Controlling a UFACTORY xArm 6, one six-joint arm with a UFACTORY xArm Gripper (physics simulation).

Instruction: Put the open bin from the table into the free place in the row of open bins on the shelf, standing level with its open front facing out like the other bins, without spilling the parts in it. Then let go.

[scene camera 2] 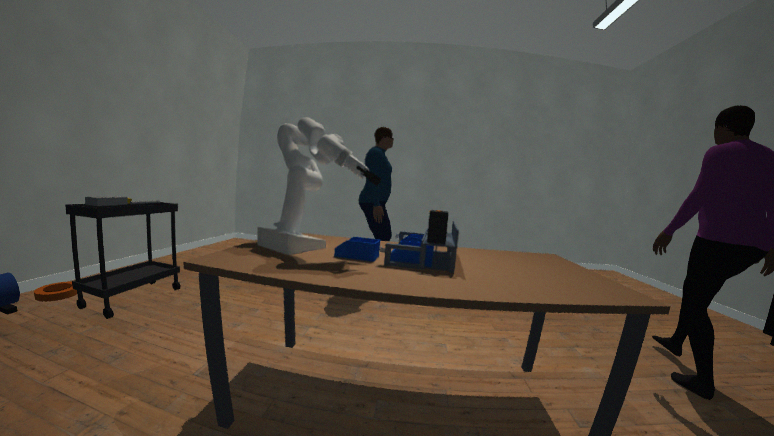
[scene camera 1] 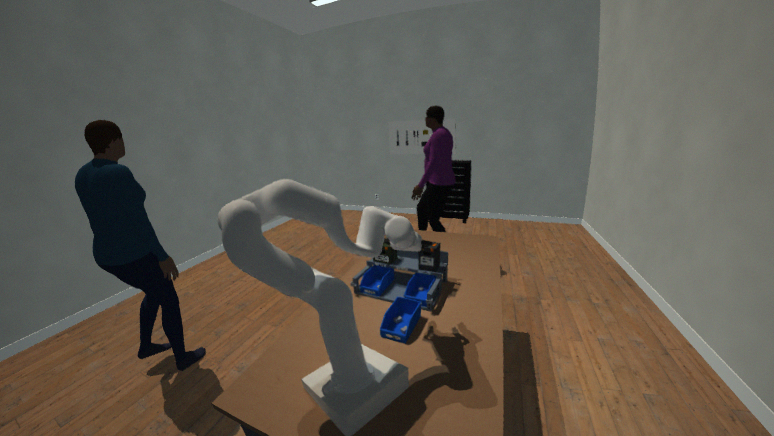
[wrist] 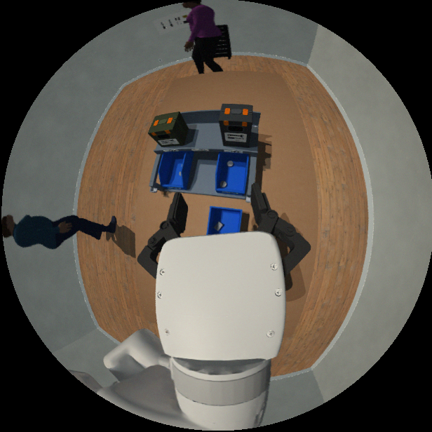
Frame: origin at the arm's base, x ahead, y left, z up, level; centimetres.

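Seen in the pictures: gripper, fingertip midpoint: (scene camera 2: 379,182); arm's base, origin of the base link: (scene camera 2: 288,233) (scene camera 1: 353,378).
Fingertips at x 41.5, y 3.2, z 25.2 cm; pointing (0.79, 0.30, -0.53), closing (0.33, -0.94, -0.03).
Observation:
Pixels of each thing's top centre, then the offset from my fingertips to it. "spot": a spot on its surface instead.
- left blue bin, surface spot: (scene camera 1: 376,280) spot: dy +27.6, dx +16.7, dz -30.7 cm
- right blue bin, surface spot: (scene camera 1: 421,285) spot: dy +5.4, dx +22.6, dz -30.7 cm
- dark green case, middle of its top: (scene camera 1: 384,242) dy +25.5, dx +22.8, dz -11.7 cm
- taller black case, middle of its top: (scene camera 2: 439,210) (scene camera 1: 429,244) dy +2.5, dx +24.8, dz -9.2 cm
The open blue bin (scene camera 1: 400,319) (scene camera 2: 357,249) (wrist: 228,216) stands level on the table in front of the shelf, with small grey parts in it. In the wrist view the gripper's body hides its near part. The grey shelf (scene camera 1: 407,263) (scene camera 2: 454,238) (wrist: 202,142) holds a left blue bin (scene camera 1: 376,280) (wrist: 175,170) and a right blue bin (scene camera 1: 421,285) (wrist: 234,172) in its lower row, with a free place between them. My gripper (scene camera 2: 374,177) (wrist: 216,194) is open and empty, above the table bin, with its fingers wide apart; the arm hides it in scene camera 1.
A dark green case (scene camera 1: 386,253) (wrist: 169,130) and a taller black case (scene camera 1: 429,256) (scene camera 2: 437,227) (wrist: 236,126) stand on the shelf's upper level. A person in purple (scene camera 1: 438,157) (scene camera 2: 728,189) is beyond the table's far end; a person in teal (scene camera 1: 111,211) (scene camera 2: 377,176) is at the left side.

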